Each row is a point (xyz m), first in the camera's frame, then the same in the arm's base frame.
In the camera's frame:
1: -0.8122 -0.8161 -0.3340
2: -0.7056 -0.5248 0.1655
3: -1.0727 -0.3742 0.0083
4: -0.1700 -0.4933 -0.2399
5: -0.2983 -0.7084 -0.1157
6: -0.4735 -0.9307 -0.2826
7: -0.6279 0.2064 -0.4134
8: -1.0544 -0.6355 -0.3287
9: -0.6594 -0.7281 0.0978
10: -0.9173 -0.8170 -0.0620
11: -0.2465 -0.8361 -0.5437
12: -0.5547 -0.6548 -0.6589
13: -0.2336 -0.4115 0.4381
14: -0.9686 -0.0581 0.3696
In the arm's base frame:
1: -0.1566 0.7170 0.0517
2: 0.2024 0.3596 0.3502
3: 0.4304 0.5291 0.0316
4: -0.3587 0.0321 0.1767
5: -0.3147 0.2538 0.3412
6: -0.4071 0.5578 0.2576
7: 0.1987 -0.1235 -0.4513
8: 0.0963 0.7542 -0.1094
9: 0.0308 0.4827 0.4088
10: 0.0642 0.7477 0.2396
11: -0.6537 0.3751 0.0720
12: -0.4250 0.4758 -0.2085
13: 0.1050 -0.0872 0.6677
14: 0.7261 0.1772 0.2049

